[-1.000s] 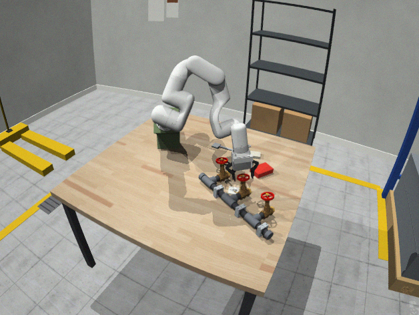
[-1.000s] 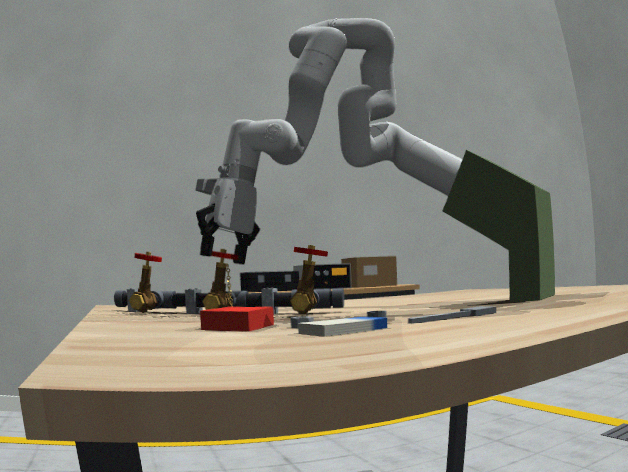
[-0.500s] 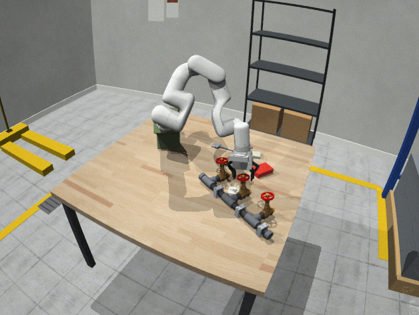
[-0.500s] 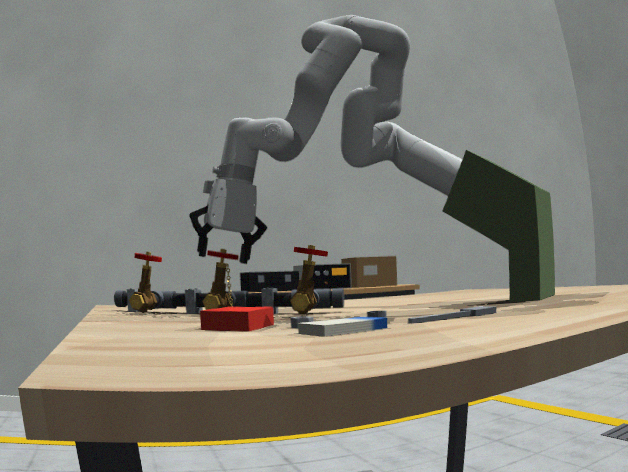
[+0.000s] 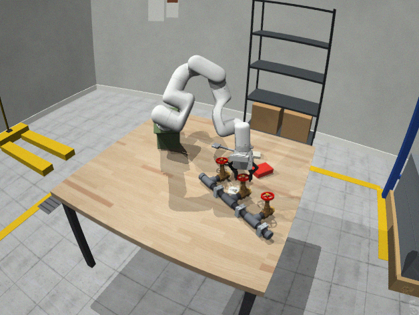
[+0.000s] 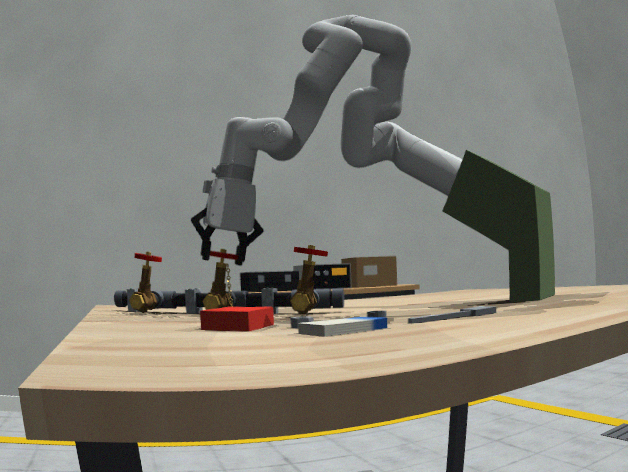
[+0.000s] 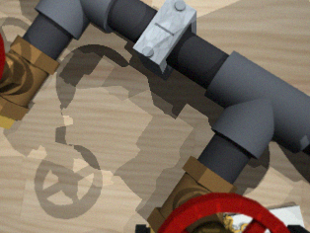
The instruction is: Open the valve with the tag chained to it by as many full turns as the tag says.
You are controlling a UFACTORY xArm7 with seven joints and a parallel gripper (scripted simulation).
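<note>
Now: the white tag 12 cm below my hand, 5 cm behind it and 4 cm to the left of it. Round my hand: red block (25 cm to the left, 11 cm below, 11 cm ahead); grey wrench (47 cm to the left, 16 cm behind, 12 cm below); blue flat tool (42 cm to the left, 12 cm below, 4 cm ahead).
</note>
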